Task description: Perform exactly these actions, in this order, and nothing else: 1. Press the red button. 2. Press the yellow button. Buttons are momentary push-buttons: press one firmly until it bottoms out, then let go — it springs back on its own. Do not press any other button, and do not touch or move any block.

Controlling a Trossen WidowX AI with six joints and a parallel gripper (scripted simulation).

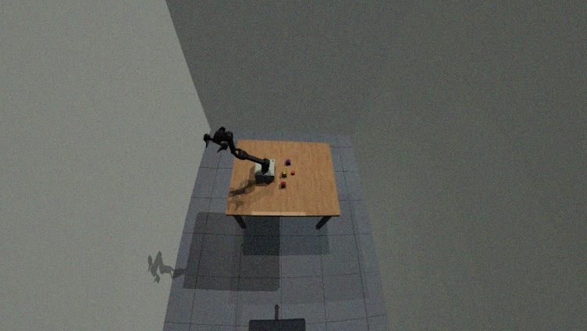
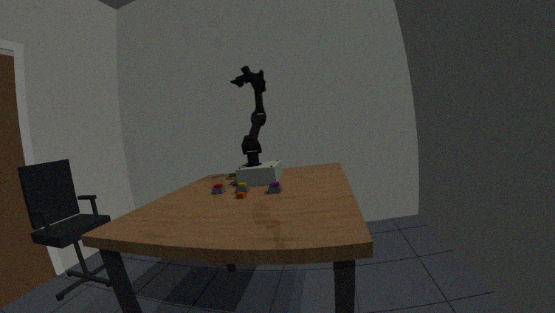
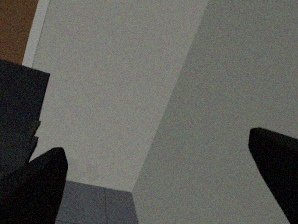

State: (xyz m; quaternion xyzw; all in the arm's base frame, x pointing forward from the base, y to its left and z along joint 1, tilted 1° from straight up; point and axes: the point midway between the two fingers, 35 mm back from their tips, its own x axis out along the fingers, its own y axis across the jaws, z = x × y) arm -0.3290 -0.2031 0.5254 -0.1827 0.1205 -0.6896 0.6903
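Now: gripper tip 59 cm above the red button, 53 cm short of it and 13 cm to the right of it. From my gripper tip the other things lie so: yellow button 59 cm below, 52 cm ahead, 25 cm to the left; then purple button 59 cm below, 54 cm ahead, 41 cm to the left; then orange block 61 cm below, 61 cm ahead, 28 cm to the left.
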